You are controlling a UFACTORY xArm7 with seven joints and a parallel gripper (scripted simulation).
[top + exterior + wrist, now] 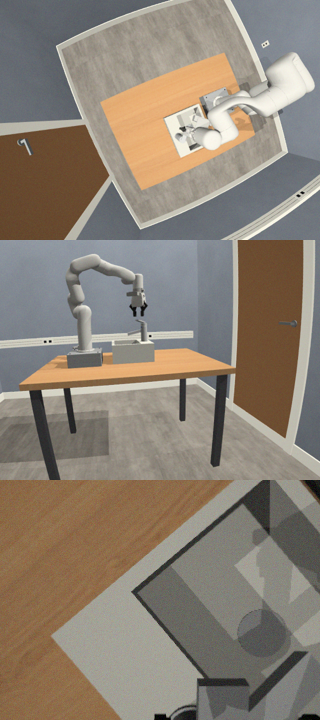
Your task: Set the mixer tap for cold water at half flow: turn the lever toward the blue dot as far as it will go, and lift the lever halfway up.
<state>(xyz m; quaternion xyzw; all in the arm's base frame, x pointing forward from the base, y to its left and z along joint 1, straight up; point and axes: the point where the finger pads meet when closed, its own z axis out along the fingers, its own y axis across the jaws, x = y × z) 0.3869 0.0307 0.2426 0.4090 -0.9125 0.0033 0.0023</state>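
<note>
Now: hand 5 cm above the lever, 2 cm to the right of it and 2 cm short of it. Also, from my hand: white sink block 30 cm below, 7 cm behind, 6 cm to the left.
</note>
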